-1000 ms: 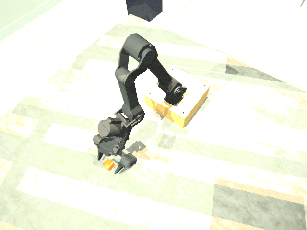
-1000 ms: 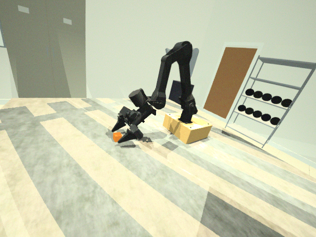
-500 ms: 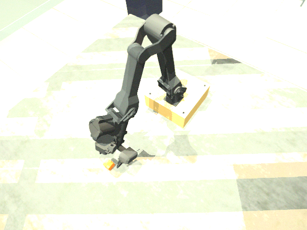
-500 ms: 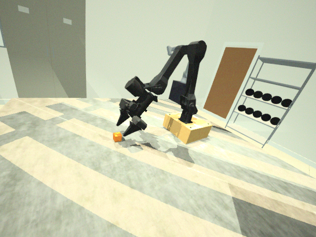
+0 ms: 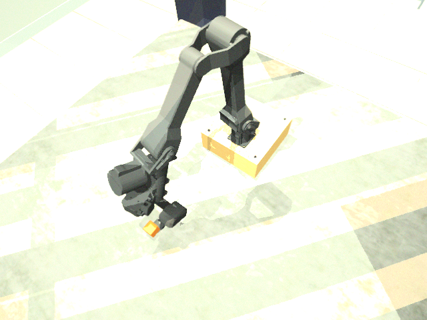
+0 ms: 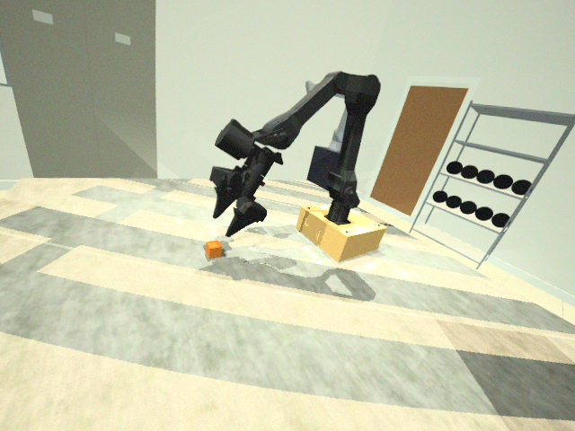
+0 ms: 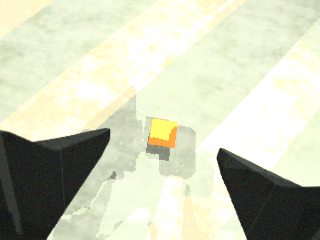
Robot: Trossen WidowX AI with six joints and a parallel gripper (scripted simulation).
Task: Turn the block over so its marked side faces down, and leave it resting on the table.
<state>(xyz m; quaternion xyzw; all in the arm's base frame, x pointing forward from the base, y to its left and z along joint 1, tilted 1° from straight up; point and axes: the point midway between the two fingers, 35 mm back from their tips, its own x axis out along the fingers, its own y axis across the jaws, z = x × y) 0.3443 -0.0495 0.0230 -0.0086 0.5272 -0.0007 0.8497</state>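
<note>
The orange block lies 60 mm below my gripper tip.
</note>
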